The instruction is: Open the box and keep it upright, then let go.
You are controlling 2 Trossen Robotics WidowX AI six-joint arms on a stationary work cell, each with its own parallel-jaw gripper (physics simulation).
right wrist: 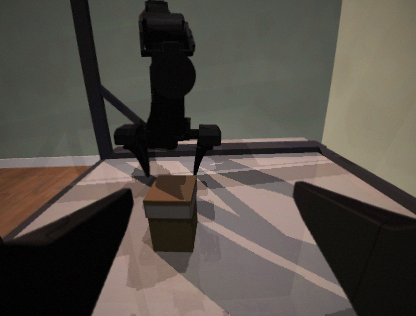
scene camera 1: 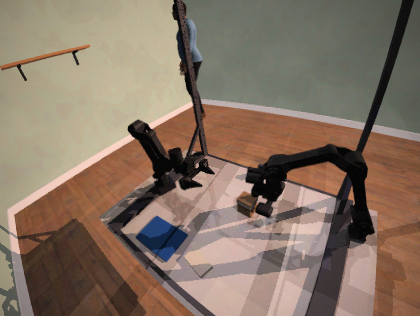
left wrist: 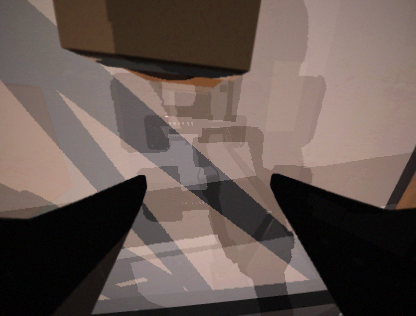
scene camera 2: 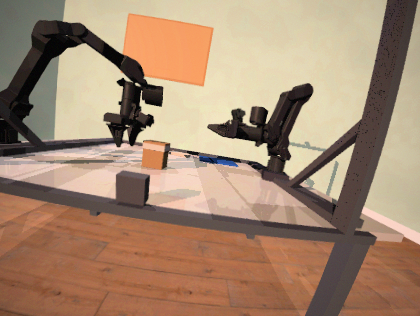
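A small brown box with a pale band below its orange-brown top stands upright on the table. Its lid looks closed. My left gripper is open and empty, pointing down beside the box, on its far side in the right wrist view. The left wrist view cuts off part of the box at its top edge. My right gripper is open and empty, held level above the table, apart from the box.
A blue sheet and a pale flat piece lie on the table. A dark grey block is at the near table edge in scene camera 2. Upright posts stand at the table's sides. A person stands behind.
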